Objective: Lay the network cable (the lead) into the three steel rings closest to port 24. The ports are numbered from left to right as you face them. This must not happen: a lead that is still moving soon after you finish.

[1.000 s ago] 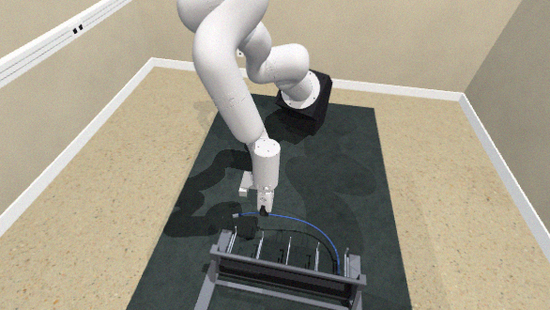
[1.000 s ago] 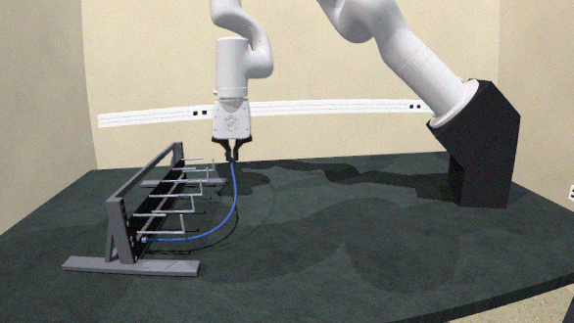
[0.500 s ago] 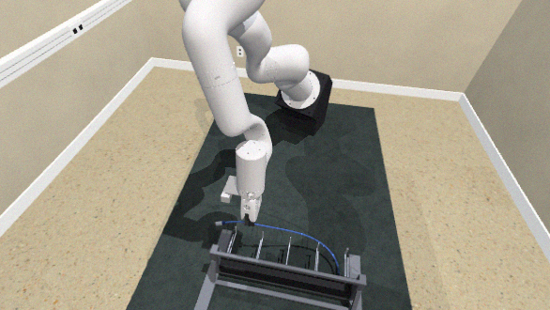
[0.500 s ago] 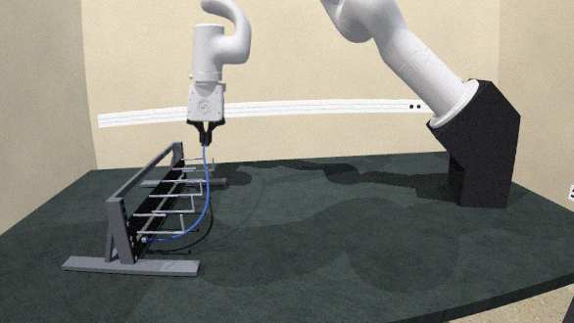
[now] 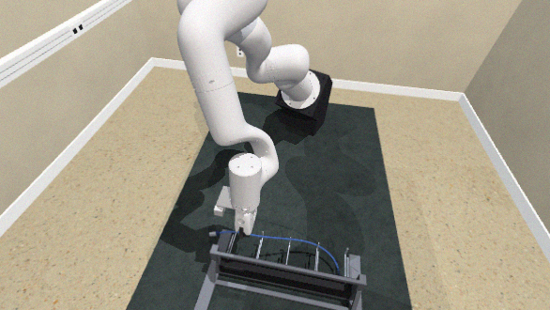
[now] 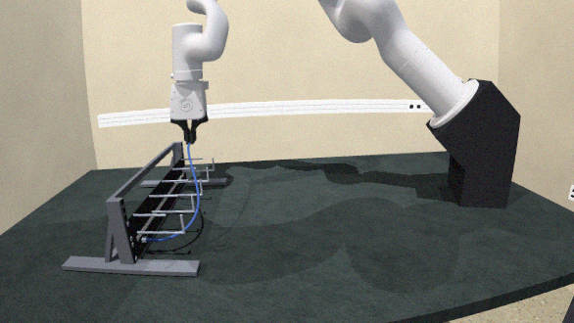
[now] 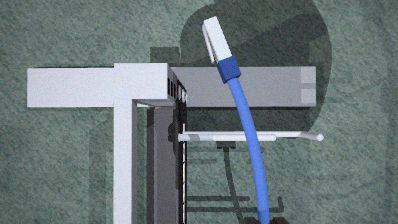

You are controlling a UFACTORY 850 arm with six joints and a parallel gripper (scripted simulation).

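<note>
The white plug is 2 cm behind my hand, 10 cm to the right of it and 2 cm below it. Round my hand: grey patch-panel rack: 12 cm ahead, 11 cm to the left, 11 cm below.
</note>
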